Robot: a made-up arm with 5 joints.
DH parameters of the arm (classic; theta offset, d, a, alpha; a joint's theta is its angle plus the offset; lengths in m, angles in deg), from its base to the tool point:
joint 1: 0 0.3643 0 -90
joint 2: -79.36 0 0.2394 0
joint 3: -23.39 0 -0.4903 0
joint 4: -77.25 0 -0.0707 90
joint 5: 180 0.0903 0 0
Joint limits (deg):
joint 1: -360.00..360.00
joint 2: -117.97..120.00
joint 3: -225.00..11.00
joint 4: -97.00..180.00
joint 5: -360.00..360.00
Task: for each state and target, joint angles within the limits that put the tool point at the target. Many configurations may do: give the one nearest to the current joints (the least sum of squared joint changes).
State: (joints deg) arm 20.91 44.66 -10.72 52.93 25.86
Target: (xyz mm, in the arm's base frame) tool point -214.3 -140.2 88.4
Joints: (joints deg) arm 33.19 61.71 0.73 49.77 25.86
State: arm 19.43 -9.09 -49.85 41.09 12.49
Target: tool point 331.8 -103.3 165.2
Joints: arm -17.29 -21.21 -15.02 63.49 12.49
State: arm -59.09 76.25 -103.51 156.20 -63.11
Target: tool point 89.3 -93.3 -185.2
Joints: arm -46.25 107.17 -96.71 144.62 -63.11
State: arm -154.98 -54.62 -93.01 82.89 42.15
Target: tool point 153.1 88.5 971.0
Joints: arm -149.97 -83.33 -90.06 96.71 42.15
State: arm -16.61 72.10 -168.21 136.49 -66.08
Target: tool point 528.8 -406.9 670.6
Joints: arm -37.58 58.30 -175.29 119.41 -66.08
